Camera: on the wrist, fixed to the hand. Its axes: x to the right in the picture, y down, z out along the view.
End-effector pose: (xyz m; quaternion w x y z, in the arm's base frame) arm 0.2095 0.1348 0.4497 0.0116 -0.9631 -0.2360 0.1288
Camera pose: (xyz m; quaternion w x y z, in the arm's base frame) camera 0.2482 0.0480 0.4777 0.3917 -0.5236 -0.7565 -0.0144
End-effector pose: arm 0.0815 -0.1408 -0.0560 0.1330 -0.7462 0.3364 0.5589
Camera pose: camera 0.0444 -0.2235 -0.0159 0.6038 -0.7883 -0.0856 0.0819
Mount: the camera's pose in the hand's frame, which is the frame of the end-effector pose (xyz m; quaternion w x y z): -0.0134 0.0923 -0.0335 0.6855 0.2703 0.1650 -0.6556
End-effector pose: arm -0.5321 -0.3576 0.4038 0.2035 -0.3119 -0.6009 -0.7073
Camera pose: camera -0.4678 -0.4095 0.4586 0.1407 -0.3518 0.7740 0.5073
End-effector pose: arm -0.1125 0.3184 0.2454 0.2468 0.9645 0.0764 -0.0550
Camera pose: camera -0.1073 0.2530 0.3197 0.1402 -0.6868 -0.7105 0.0610
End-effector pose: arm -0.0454 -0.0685 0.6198 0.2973 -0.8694 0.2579 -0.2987
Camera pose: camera -0.1022 -0.1360 0.5746 0.2004 -0.6354 -0.4249 -0.6128
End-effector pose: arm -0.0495 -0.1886 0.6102 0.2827 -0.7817 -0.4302 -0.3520
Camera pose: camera 0.0155 -0.2633 0.6066 0.2453 -0.1193 -0.8559 -0.4393
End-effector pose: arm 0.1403 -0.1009 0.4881 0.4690 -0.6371 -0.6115 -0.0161
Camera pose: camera 0.2288 -0.1145 0.4455 0.5840 0.0936 -0.7638 -0.2583
